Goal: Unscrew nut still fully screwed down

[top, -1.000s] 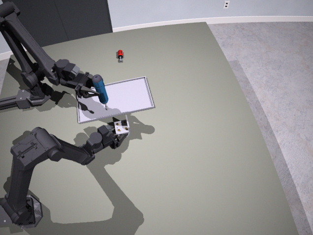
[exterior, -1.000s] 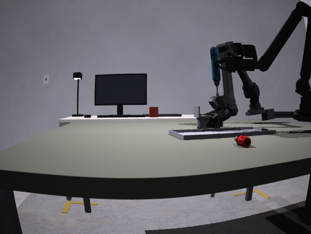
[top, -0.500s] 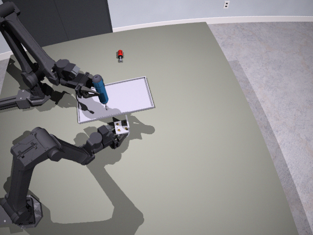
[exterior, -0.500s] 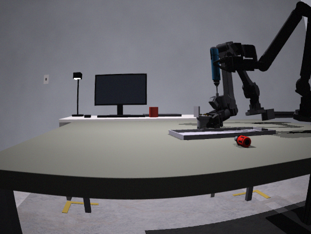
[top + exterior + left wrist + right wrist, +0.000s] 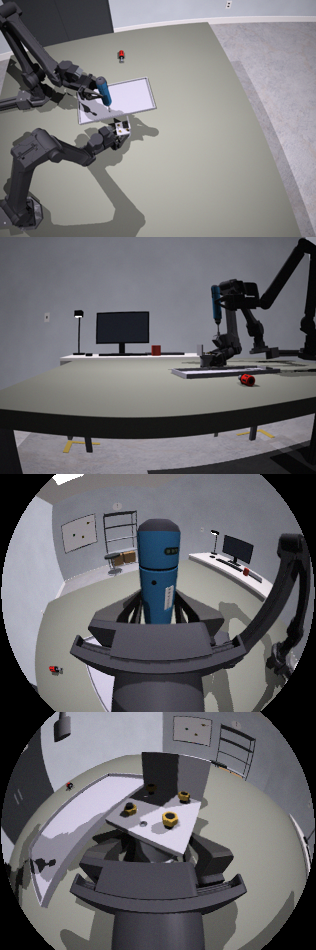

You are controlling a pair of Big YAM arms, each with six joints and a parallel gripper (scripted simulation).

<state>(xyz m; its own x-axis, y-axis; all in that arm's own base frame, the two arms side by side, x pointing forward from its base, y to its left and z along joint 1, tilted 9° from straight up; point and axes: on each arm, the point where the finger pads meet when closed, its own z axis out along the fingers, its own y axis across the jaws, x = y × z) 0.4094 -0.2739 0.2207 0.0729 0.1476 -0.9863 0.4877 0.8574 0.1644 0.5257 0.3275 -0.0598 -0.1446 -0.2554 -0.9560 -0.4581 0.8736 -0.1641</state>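
The bracket lies 5 cm above my right hand. From my right hand the other things lie so: socket tip 14 cm above, 5 cm to the left, 5 cm behind; short red-handled tool 54 cm to the left, 1 cm below, 1 cm ahead; shallow white tray 21 cm to the left, 5 cm behind, 2 cm below.
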